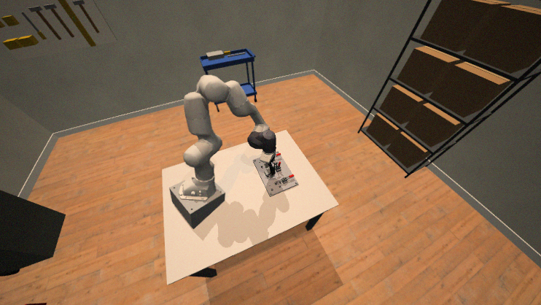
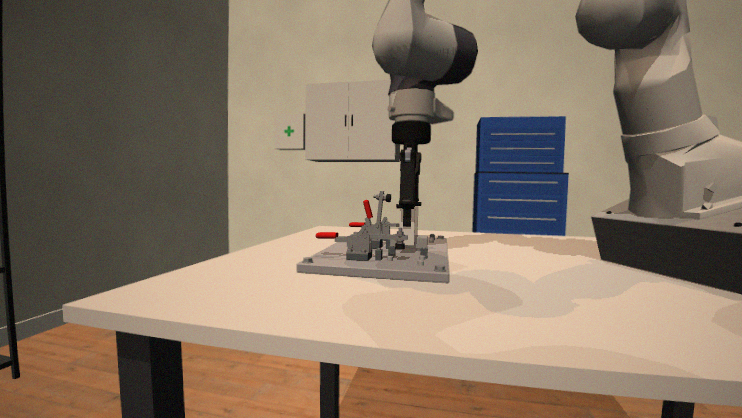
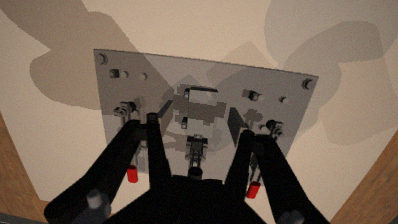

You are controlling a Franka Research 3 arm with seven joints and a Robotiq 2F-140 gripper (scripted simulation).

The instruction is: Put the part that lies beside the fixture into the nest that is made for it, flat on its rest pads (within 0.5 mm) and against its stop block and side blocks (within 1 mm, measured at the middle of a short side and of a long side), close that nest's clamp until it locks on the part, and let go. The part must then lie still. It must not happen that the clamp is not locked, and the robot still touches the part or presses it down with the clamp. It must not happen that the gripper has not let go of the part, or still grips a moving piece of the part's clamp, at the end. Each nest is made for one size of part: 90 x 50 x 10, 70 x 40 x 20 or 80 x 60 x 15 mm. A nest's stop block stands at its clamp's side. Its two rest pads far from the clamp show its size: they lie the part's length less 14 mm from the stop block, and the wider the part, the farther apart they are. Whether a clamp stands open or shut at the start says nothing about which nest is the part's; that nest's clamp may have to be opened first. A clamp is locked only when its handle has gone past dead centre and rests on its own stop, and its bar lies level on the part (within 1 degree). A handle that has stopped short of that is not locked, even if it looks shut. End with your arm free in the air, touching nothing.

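Now: hand 3 cm above the grey block part. From my hand the other things lie so: grey fixture plate 5 cm below, 4 cm ahead, 1 cm to the left.
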